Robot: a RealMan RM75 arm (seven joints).
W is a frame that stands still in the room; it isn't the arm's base.
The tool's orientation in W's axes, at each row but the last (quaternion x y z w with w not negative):
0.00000, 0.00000, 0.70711, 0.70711
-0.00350, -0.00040, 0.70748, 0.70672
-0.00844, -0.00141, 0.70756, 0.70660
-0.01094, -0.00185, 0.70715, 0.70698
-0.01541, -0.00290, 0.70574, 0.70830
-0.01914, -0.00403, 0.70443, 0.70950
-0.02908, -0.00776, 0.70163, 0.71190
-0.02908, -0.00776, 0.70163, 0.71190
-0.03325, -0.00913, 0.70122, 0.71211
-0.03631, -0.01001, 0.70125, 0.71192
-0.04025, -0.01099, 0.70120, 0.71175
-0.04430, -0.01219, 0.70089, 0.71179
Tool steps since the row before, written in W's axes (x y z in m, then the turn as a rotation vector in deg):
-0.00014, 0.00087, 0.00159, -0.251, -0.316, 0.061
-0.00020, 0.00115, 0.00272, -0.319, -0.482, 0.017
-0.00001, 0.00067, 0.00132, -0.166, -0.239, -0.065
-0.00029, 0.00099, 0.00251, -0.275, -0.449, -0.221
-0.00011, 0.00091, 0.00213, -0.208, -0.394, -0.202
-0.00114, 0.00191, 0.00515, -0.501, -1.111, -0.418
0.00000, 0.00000, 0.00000, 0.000, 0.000, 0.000
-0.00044, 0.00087, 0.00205, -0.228, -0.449, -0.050
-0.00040, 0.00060, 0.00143, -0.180, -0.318, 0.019
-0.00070, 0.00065, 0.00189, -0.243, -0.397, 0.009
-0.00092, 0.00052, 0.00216, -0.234, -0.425, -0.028
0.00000, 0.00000, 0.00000, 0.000, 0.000, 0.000
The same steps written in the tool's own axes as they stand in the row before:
0.00087, 0.00014, 0.00159, -0.316, 0.251, 0.061
0.00114, 0.00018, 0.00273, -0.482, 0.319, 0.017
0.00066, -0.00001, 0.00133, -0.238, 0.167, -0.065
0.00096, 0.00024, 0.00253, -0.446, 0.279, -0.222
0.00087, 0.00006, 0.00215, -0.391, 0.212, -0.204
0.00179, 0.00098, 0.00522, -1.106, 0.507, -0.425
0.00000, 0.00000, 0.00000, 0.000, 0.000, 0.000
0.00080, 0.00034, 0.00210, -0.451, 0.224, -0.052
0.00054, 0.00032, 0.00147, -0.321, 0.174, 0.019
0.00057, 0.00058, 0.00195, -0.401, 0.236, 0.010
0.00042, 0.00077, 0.00224, -0.427, 0.230, -0.029
0.00000, 0.00000, 0.00000, 0.000, 0.000, 0.000

